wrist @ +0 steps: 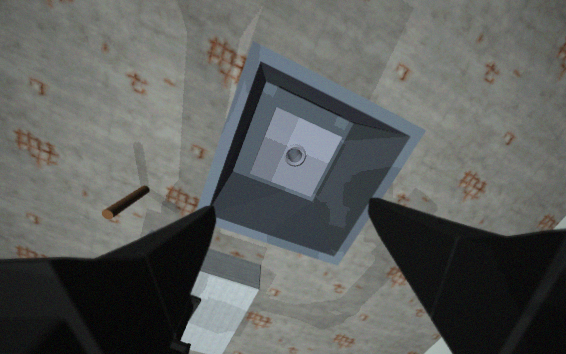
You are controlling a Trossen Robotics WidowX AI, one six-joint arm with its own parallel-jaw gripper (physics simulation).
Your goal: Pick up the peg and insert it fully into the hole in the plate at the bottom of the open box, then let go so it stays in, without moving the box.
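Places are measured from the arm's base along level axes (x left, y back, z up), in millimetres.
Pixels of known places: gripper, fingertip midpoint: [292, 209].
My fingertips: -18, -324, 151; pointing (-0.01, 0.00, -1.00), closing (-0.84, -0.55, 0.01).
For each thing: its top centre in the pictures, then the offset to it from my fingertips, as dx, dy, dz. "pt": a spot on its surface instead. Level surfaces: height alone.
- brown peg, top centre: [107, 214] +153, +178, -125
- open blue-grey box, surface spot: [416, 131] pt -79, -89, -67
- pale square plate, top centre: [295, 156] -17, -5, -144
- table, surface height: dz -205
The brown peg [126, 202] stands upright on the table, left of the box, with its lighter top end facing up and a thin shadow running from its foot. The open blue-grey box [416, 131] stands upright near the middle of the view. On its floor lies a pale square plate [320, 145] with a round hole [295, 155], which holds no peg. My gripper [292, 209] is open and empty. Its fingertips show over the left and right sides of the box, and the peg lies outside them, beyond the left finger. The height above the box is hard to tell.
A pale rectangular block [220, 312] with dark parts at its left edge lies below the box in the view, partly behind the left finger. The table [480, 115] is grey with rust-red marks and shadows. Pale edges show at the lower right.
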